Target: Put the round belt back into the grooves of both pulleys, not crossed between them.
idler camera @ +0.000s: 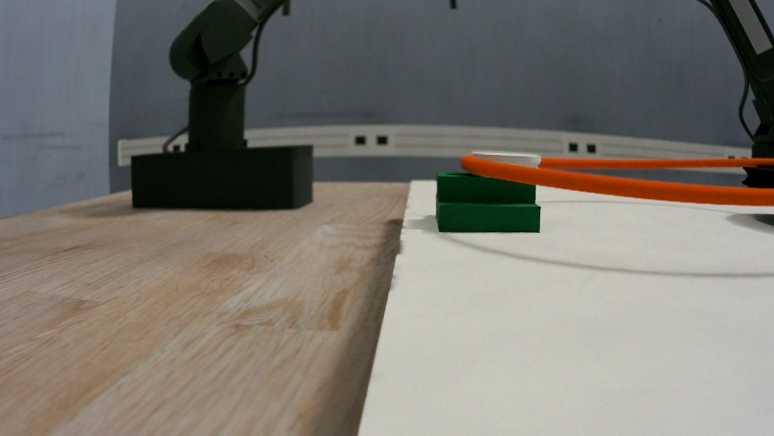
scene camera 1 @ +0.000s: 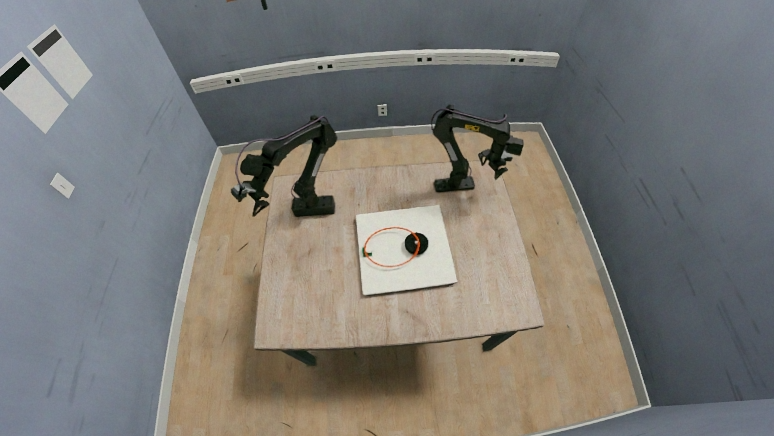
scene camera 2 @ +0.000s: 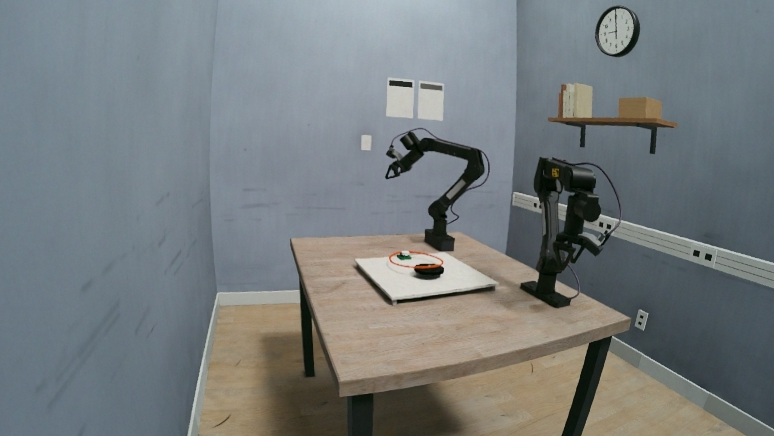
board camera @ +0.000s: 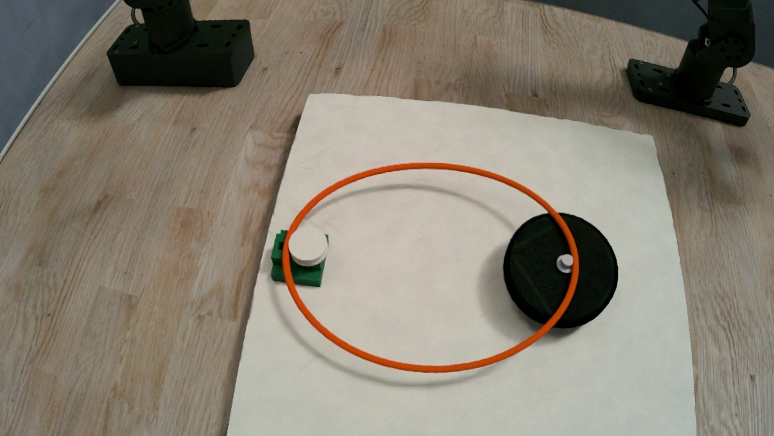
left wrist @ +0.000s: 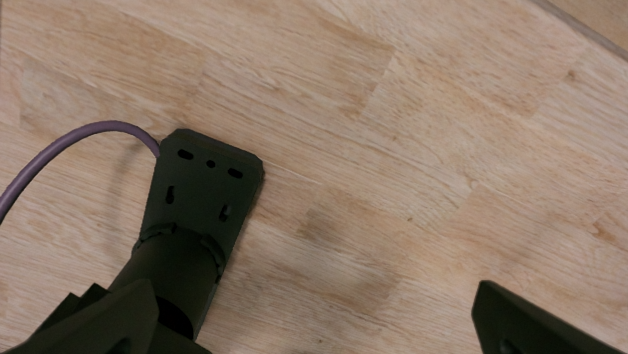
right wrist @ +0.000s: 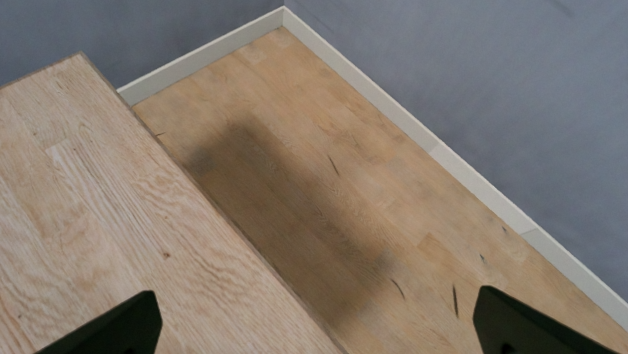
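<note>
The orange round belt is an open, uncrossed loop. In the board camera its right side lies across the top face of the large black pulley, beside the small hub. Its left side passes outside the small white pulley, above the green block; whether it sits in that groove is unclear. My left gripper is open and empty, high near its arm base. My right gripper is open and empty, beyond the table's left edge.
The white board carries both pulleys and lies on the wooden table. The right arm's base and the left arm's base stand behind it, towards the wall.
</note>
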